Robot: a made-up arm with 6 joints. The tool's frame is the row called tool.
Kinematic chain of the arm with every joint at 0, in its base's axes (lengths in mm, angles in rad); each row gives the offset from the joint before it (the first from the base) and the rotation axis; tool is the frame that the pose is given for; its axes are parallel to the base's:
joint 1: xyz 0 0 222.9 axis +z
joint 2: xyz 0 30.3 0 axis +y
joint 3: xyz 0 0 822.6 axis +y
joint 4: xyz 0 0 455.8 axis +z
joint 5: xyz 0 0 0 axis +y
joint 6: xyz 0 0 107.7 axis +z
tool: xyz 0 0 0
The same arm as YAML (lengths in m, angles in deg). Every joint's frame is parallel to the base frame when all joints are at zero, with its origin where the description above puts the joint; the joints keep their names.
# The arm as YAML. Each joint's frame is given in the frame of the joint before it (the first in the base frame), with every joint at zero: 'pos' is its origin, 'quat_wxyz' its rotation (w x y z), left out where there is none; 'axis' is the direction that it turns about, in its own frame. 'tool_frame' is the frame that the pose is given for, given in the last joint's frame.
length_unit: m
angle_unit: deg
joints:
  - joint: joint 1
    pos: [0.0, 0.0, 0.2229]
    axis: "+z"
  - joint: joint 2
    pos: [0.0, 0.0303, 0.0]
    axis: "+y"
  - joint: joint 3
    pos: [0.0, 0.0, 0.8226]
    axis: "+y"
  - joint: joint 4
    pos: [0.0, 0.0, 0.4558]
    axis: "+z"
  - joint: joint 5
    pos: [0.0, 0.0, 0.0]
    axis: "+y"
  - joint: joint 6
    pos: [0.0, 0.0, 0.1077]
    axis: "+z"
tool_frame:
  pos: [0.0, 0.0, 0.0]

